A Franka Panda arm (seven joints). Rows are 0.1 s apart.
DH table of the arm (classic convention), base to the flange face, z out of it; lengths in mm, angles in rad. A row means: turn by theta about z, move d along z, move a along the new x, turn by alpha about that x. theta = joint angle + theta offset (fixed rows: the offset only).
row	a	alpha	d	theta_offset
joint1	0	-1.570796	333	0
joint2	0	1.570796	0	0
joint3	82.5	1.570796	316	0
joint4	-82.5	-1.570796	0	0
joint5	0	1.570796	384	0
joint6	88	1.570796	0	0
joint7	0	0	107	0
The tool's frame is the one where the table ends.
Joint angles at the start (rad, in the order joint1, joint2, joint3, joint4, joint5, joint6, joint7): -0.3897, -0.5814, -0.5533, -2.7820, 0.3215, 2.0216, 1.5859
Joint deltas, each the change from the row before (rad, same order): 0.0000, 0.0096, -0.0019, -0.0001, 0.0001, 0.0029, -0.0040; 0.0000, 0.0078, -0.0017, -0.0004, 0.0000, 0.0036, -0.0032; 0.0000, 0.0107, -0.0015, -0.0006, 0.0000, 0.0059, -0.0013; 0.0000, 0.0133, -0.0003, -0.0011, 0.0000, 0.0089, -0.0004; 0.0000, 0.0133, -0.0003, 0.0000, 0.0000, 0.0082, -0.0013; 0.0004, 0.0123, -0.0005, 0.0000, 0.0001, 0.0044, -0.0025; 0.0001, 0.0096, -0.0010, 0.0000, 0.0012, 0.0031, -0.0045; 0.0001, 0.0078, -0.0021, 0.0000, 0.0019, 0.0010, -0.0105
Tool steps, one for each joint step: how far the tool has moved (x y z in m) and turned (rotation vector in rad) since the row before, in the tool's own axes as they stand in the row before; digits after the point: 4 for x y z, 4 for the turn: 0.0019, -0.0013, 0.0019, -0.0032, 0.0033, 0.0030; 0.0016, -0.0012, 0.0016, -0.0016, 0.0027, 0.0027; 0.0020, -0.0016, 0.0022, -0.0014, 0.0043, 0.0061; 0.0022, -0.0020, 0.0029, -0.0007, 0.0066, 0.0078; 0.0020, -0.0021, 0.0025, -0.0003, 0.0065, 0.0065; 0.0018, -0.0016, 0.0026, -0.0037, 0.0060, 0.0046; 0.0016, -0.0012, 0.0020, -0.0030, 0.0032, 0.0022; 0.0016, -0.0009, 0.0016, -0.0038, 0.0009, -0.0037
